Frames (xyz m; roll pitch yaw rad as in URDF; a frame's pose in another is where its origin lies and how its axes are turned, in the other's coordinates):
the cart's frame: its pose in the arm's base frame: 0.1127 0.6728 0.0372 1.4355 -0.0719 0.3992
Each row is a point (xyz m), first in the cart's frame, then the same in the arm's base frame.
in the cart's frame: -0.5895 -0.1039 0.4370
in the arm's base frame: -0.2524 0.0336 -0.0490
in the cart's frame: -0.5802 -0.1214 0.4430
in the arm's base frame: -0.2395 0.0300 -0.0649
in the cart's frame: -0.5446 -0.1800 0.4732
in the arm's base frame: -0.1885 0.0105 -0.1162
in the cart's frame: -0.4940 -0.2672 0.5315
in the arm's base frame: -0.1098 -0.0318 -0.1909
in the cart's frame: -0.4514 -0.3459 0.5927
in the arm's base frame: -0.0383 -0.0790 -0.2573
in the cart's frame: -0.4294 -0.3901 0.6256
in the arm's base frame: -0.0005 -0.1049 -0.2950
